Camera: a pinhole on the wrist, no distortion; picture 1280 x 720 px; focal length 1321.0 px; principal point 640.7 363.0 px. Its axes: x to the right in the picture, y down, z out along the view. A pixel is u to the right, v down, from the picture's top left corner.
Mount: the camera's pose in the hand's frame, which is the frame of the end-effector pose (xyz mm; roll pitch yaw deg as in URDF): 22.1 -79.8 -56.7 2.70 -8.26 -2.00
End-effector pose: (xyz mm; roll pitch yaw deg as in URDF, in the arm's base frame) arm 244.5 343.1 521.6 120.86 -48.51 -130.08
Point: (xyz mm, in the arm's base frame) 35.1 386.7 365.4
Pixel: 527 508
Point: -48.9 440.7 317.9
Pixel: 518 533
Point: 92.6 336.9 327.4
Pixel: 349 219
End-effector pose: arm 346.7 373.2 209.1 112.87 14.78 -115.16
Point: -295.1 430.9 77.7
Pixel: outside the picture
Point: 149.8 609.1 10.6
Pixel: 520 352
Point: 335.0 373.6 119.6
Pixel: 902 500
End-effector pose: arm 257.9 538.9 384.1 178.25 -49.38 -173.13
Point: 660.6 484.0 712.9
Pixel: behind the camera
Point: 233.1 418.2 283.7
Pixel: 229 72
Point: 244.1 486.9 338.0
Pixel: outside the picture
